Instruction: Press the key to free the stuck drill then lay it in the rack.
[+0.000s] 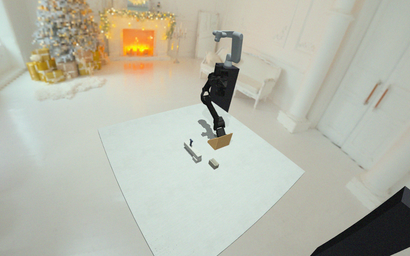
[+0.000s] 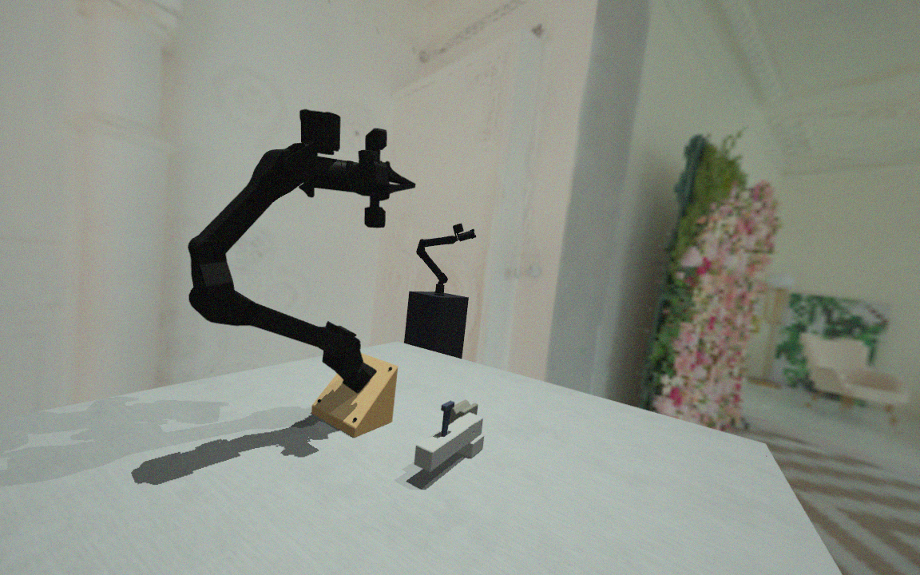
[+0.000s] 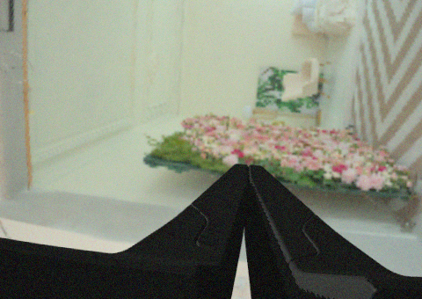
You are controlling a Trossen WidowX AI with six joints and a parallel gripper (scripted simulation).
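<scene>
Right now the dark blue key is 18 cm ahead of my gripper tip, 2 cm to the right of it and 45 cm below it. Round my gripper tip: drill (17 cm ahead, 3 cm to the left, 49 cm below); then grey grooved rack (7 cm ahead, 17 cm to the left, 52 cm below); then grey housing (17 cm ahead, 1 cm to the left, 50 cm below).
</scene>
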